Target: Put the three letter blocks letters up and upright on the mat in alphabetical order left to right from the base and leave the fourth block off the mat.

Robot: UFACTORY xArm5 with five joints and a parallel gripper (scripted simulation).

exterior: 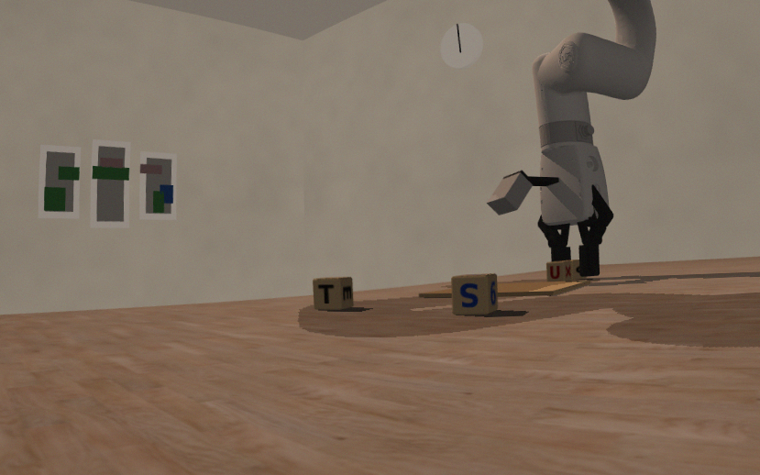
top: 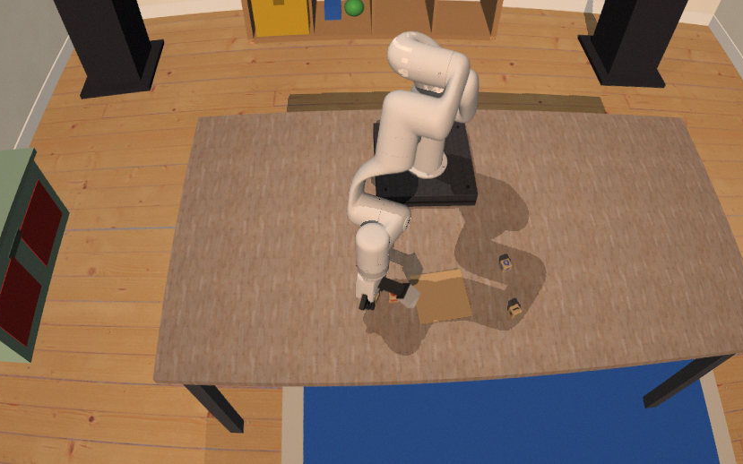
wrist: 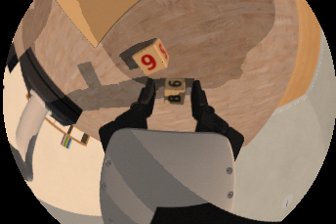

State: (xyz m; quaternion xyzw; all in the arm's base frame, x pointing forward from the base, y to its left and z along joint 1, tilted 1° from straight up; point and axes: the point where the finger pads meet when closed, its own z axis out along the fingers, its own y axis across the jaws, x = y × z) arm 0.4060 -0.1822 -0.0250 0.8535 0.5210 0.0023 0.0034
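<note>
My hand is 50 mm to the right of the letter block and 10 mm above it. Also, from my hand: tan mat (180 mm to the left, 20 mm below, 10 mm ahead).
</note>
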